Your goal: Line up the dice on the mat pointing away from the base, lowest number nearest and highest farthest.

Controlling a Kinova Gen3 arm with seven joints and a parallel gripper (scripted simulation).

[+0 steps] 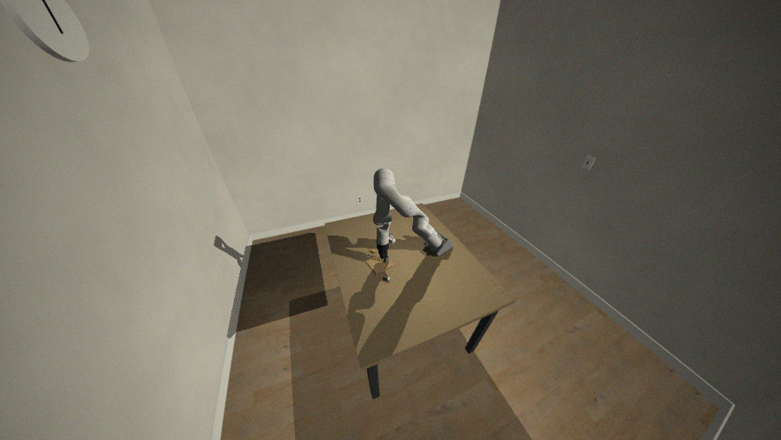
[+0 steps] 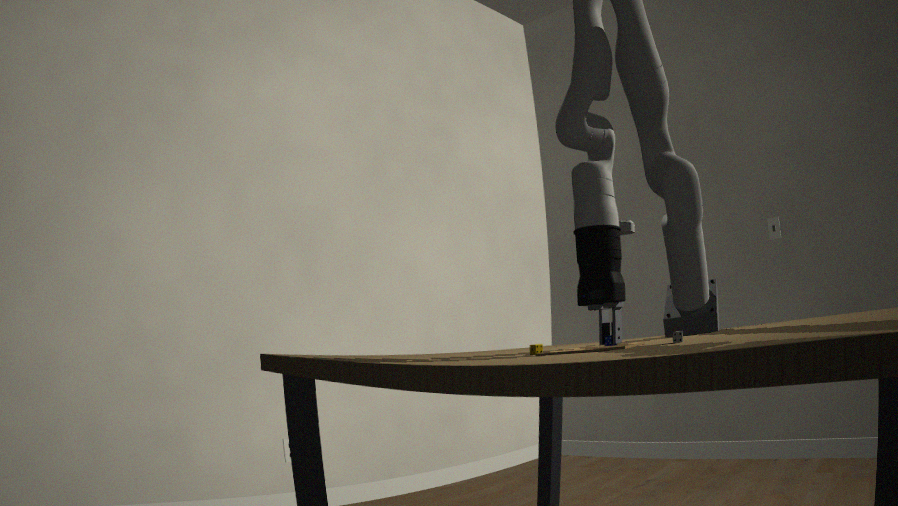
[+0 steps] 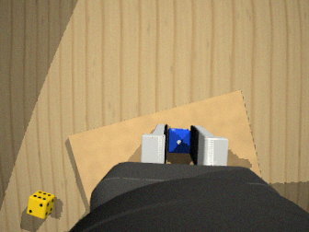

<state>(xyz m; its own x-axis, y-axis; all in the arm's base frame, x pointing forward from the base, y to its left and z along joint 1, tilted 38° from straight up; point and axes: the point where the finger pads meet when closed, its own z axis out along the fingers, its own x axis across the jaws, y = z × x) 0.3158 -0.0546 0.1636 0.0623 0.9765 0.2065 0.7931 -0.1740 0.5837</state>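
My hand is 1 cm above the blue die. Round my hand: white die (15 cm to the left, 5 cm ahead, 2 cm below); then tan mat (5 cm ahead, 2 cm below); then yellow die (12 cm to the right, 5 cm ahead, 2 cm below).
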